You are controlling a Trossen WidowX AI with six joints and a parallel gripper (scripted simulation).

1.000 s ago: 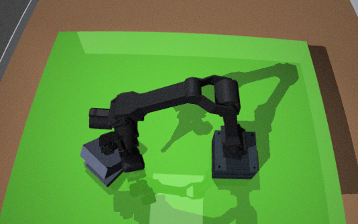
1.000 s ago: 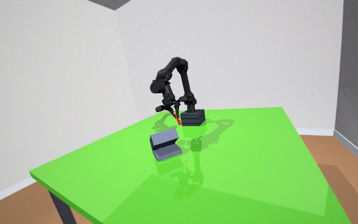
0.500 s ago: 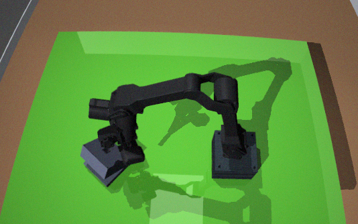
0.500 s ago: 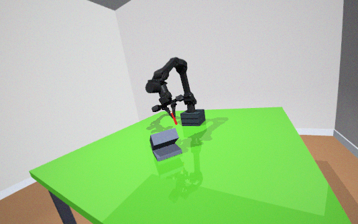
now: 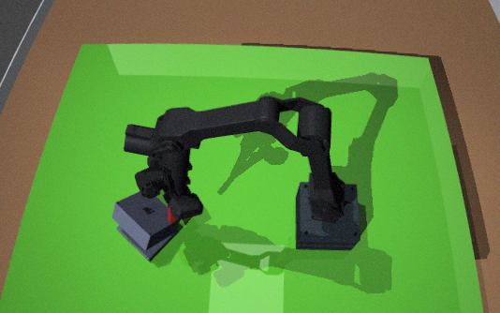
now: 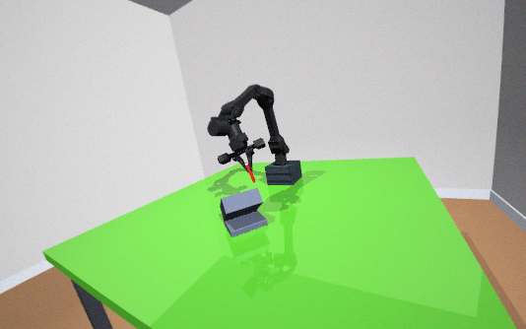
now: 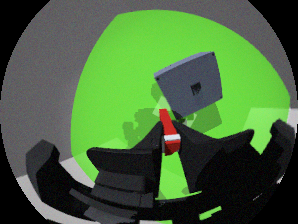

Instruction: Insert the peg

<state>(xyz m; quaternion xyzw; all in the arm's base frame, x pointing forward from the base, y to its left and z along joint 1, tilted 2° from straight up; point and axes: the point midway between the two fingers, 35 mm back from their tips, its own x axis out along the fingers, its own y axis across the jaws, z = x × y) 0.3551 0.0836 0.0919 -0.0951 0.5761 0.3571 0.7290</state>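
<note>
The grey sloped panel is 80 mm ahead of my gripper tip, 10 mm to the left of it and 90 mm below it. Round my gripper tip: red peg 10 mm to the right, 10 mm above.
</note>
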